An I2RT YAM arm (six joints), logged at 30 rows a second.
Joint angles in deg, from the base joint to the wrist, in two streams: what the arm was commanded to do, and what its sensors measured. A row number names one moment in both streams.
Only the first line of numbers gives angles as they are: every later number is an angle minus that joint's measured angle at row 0.
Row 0, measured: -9.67, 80.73, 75.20, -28.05, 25.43, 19.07
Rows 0 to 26, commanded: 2.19, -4.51, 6.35, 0.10, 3.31, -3.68; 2.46, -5.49, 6.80, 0.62, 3.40, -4.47; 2.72, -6.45, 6.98, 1.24, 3.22, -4.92; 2.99, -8.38, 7.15, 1.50, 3.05, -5.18; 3.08, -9.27, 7.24, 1.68, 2.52, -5.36; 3.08, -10.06, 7.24, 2.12, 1.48, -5.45; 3.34, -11.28, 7.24, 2.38, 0.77, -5.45; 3.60, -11.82, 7.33, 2.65, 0.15, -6.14; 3.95, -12.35, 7.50, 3.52, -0.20, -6.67; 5.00, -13.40, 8.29, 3.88, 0.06, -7.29; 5.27, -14.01, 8.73, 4.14, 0.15, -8.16; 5.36, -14.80, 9.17, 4.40, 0.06, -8.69; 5.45, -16.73, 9.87, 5.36, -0.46, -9.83; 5.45, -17.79, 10.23, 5.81, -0.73, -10.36; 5.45, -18.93, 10.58, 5.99, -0.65, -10.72; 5.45, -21.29, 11.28, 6.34, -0.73, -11.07; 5.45, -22.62, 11.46, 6.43, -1.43, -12.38; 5.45, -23.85, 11.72, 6.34, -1.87, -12.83; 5.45, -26.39, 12.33, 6.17, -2.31, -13.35; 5.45, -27.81, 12.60, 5.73, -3.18, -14.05; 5.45, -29.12, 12.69, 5.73, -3.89, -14.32; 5.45, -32.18, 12.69, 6.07, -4.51, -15.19; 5.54, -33.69, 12.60, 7.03, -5.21, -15.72; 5.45, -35.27, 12.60, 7.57, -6.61, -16.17; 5.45, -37.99, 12.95, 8.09, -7.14, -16.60; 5.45, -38.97, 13.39, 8.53, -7.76, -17.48; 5.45, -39.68, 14.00, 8.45, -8.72, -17.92
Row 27, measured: 5.27, -36.15, 10.82, 3.95, -4.44, -14.45
